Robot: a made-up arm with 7 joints. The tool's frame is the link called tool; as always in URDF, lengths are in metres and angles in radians. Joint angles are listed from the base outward.
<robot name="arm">
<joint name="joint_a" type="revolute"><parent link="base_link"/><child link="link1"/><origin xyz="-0.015 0.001 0.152" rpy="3.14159 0 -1.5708"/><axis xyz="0 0 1"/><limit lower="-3.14" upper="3.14"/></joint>
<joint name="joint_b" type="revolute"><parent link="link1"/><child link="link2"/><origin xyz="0.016 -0.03 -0.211" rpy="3.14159 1.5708 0"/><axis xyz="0 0 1"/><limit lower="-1.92" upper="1.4"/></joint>
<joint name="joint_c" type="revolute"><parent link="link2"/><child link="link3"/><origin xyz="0.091 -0.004 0.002" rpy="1.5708 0 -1.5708"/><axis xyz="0 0 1"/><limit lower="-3.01" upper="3.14"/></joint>
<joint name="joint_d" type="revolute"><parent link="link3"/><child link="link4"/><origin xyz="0.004 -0.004 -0.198" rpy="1.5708 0 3.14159"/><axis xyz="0 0 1"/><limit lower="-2.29" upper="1.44"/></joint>
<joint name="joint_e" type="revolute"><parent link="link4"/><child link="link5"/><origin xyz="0.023 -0.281 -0.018" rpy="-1.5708 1.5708 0"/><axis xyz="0 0 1"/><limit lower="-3.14" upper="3.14"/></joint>
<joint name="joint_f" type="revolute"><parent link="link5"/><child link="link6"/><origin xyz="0.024 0 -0.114" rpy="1.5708 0 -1.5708"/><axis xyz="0 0 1"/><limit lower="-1.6" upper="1.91"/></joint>
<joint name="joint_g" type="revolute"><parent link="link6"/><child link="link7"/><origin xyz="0.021 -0.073 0.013" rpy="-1.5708 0 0"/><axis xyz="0 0 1"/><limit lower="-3.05" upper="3.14"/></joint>
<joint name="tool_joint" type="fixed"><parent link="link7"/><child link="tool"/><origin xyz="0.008 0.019 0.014" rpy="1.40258 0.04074 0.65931"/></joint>
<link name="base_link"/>
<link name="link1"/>
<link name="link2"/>
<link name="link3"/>
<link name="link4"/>
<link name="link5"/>
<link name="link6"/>
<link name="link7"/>
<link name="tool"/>
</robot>
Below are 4 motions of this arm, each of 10 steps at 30 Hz.
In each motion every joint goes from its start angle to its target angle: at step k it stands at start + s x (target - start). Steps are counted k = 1, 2, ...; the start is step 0. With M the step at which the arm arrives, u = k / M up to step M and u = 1 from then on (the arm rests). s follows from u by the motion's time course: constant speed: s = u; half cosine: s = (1 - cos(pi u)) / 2; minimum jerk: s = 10 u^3 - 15 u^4 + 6 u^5.
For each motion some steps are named. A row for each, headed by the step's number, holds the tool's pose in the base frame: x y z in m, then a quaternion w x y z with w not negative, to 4 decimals.
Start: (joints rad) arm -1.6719 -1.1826 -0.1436 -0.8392 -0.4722 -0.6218 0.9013
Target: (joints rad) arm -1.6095 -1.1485 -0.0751 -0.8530 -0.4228 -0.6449 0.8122
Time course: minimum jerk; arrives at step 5
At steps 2, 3, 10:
2: 0.1505 -0.6348 0.2954 0.8565 0.4481 -0.2502 0.0546
3: 0.1282 -0.6396 0.2991 0.8585 0.4464 -0.2508 0.0286
10: 0.1086 -0.6432 0.3024 0.8596 0.4446 -0.2516 0.0055

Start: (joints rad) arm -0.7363 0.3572 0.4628 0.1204 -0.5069 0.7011 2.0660
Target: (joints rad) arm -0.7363 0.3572 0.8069 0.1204 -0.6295 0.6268 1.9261
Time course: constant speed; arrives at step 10
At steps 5, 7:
5: 0.3053 0.1738 1.0107 0.1187 0.7054 -0.5092 0.4787
7: 0.3049 0.1667 1.0132 0.1167 0.6968 -0.5252 0.4743

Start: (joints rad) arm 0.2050 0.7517 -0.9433 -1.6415 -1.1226 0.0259 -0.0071
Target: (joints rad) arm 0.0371 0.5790 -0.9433 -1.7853 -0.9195 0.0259 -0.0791
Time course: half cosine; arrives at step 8
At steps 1, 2, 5, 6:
1: -0.0450 -0.3922 0.7785 0.7026 -0.4138 -0.5345 -0.2224
2: -0.0498 -0.3913 0.7734 0.7007 -0.4058 -0.5408 -0.2279
5: -0.0706 -0.3905 0.7427 0.6933 -0.3589 -0.5705 -0.2550
6: -0.0754 -0.3912 0.7320 0.6917 -0.3430 -0.5787 -0.2627

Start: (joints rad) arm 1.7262 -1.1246 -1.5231 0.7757 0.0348 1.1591 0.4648
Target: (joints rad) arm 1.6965 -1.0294 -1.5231 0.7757 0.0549 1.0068 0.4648
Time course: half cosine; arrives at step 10
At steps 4, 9, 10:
4: 0.3605 0.3496 0.6628 0.3430 0.4958 -0.7944 0.0742
9: 0.3550 0.3416 0.6914 0.3073 0.5382 -0.7795 0.0908
10: 0.3548 0.3413 0.6925 0.3059 0.5398 -0.7789 0.0915

